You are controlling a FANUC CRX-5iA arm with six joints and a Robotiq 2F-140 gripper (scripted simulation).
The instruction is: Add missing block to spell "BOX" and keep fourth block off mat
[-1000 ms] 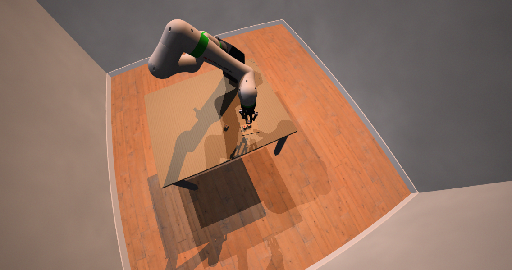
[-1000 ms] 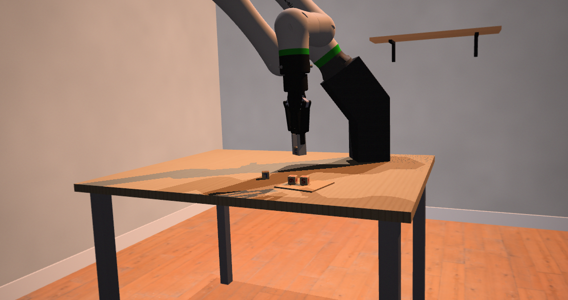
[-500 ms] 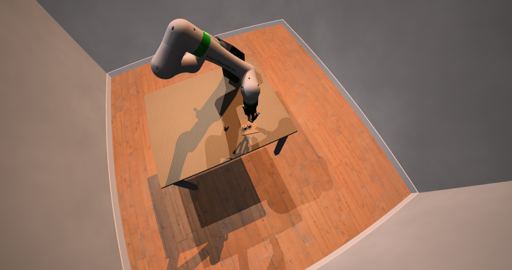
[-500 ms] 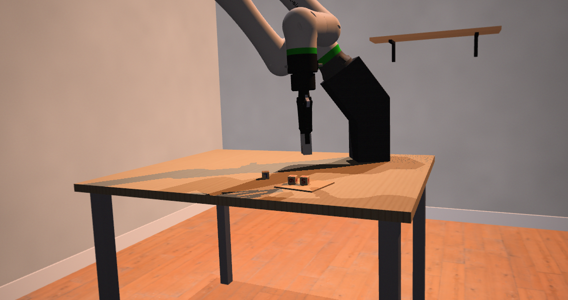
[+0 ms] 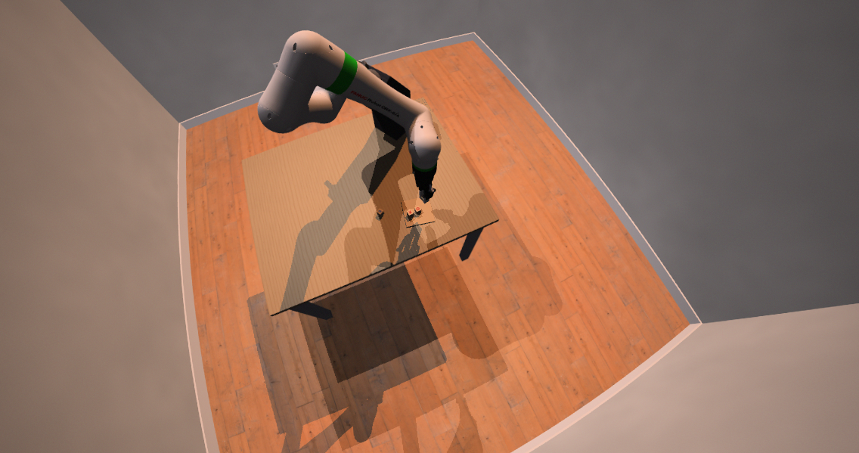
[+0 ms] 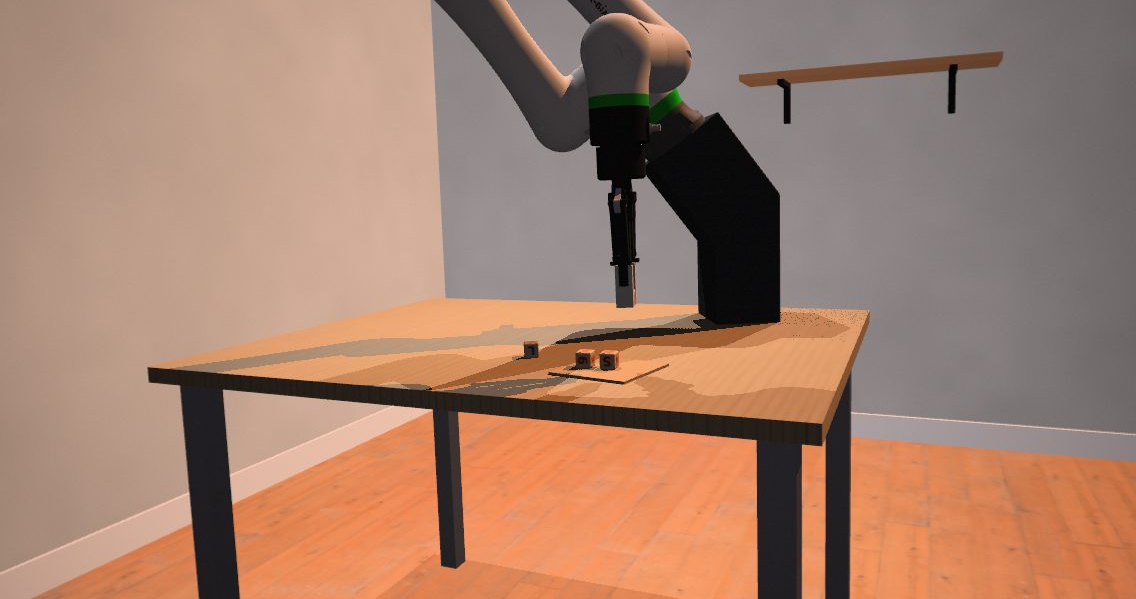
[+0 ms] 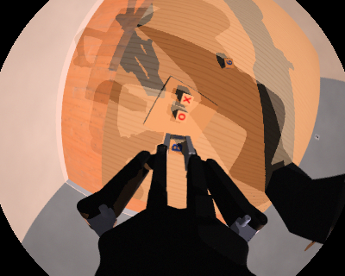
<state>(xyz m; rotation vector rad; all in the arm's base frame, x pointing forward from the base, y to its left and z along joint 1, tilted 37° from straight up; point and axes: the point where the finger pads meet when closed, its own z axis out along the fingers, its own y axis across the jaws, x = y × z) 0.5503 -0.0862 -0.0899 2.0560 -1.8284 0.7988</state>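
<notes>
Right now my hand is 140 mm above the thin mat, 30 mm to the left of it and 10 mm past it.
</notes>
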